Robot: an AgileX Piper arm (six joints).
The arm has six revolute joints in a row. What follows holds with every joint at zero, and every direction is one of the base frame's. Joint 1 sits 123 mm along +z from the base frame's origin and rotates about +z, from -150 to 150 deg. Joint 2 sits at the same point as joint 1 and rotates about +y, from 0 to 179.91 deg. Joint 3 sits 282.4 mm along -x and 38.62 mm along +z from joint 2 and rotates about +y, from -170 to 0 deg. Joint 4 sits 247.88 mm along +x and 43.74 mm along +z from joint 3 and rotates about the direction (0.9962, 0, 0.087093), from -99.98 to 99.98 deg. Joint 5 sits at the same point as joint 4 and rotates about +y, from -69.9 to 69.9 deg. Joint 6 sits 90.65 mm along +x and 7.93 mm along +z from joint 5 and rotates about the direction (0.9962, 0, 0.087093), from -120 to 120 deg. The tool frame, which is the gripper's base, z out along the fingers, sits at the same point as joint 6; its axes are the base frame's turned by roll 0, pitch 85 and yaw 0 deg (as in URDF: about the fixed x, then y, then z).
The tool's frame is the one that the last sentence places.
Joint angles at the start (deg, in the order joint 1, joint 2, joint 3, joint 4, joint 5, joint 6):
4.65 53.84 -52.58 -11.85 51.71 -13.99
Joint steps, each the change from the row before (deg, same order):
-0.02 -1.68 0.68 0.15 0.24 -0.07
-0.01 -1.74 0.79 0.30 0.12 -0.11
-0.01 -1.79 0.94 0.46 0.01 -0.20
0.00 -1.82 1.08 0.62 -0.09 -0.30
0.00 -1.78 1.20 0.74 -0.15 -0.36
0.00 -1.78 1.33 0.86 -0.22 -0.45
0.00 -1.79 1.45 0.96 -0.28 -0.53
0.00 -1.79 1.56 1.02 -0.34 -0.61
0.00 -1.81 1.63 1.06 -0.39 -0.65
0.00 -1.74 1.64 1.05 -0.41 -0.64
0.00 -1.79 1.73 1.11 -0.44 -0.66
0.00 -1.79 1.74 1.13 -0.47 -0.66
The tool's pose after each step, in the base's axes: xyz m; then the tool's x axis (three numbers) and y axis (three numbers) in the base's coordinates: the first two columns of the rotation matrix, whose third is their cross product. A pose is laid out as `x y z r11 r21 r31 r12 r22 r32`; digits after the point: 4 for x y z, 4 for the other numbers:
0.1677 -0.0010 0.3470 -0.6856 -0.4158 -0.5975 -0.2360 0.9034 -0.3580
0.1604 -0.0013 0.3475 -0.6767 -0.4136 -0.6090 -0.2322 0.9049 -0.3566
0.1531 -0.0013 0.3472 -0.6671 -0.4116 -0.6210 -0.2301 0.9066 -0.3537
0.1459 -0.0011 0.3460 -0.6567 -0.4100 -0.6329 -0.2303 0.9082 -0.3494
0.1390 -0.0007 0.3439 -0.6470 -0.4083 -0.6440 -0.2323 0.9099 -0.3436
0.1322 -0.0002 0.3410 -0.6372 -0.4071 -0.6544 -0.2363 0.9114 -0.3369
0.1257 0.0005 0.3373 -0.6275 -0.4061 -0.6643 -0.2419 0.9127 -0.3295
0.1193 0.0013 0.3329 -0.6179 -0.4058 -0.6735 -0.2489 0.9134 -0.3220
0.1131 0.0021 0.3280 -0.6078 -0.4056 -0.6827 -0.2565 0.9139 -0.3146
0.1074 0.0030 0.3227 -0.5984 -0.4051 -0.6912 -0.2641 0.9143 -0.3071
0.1017 0.0039 0.3170 -0.5889 -0.4041 -0.6999 -0.2721 0.9146 -0.2991
0.0962 0.0049 0.3111 -0.5790 -0.4026 -0.7090 -0.2799 0.9149 -0.2909

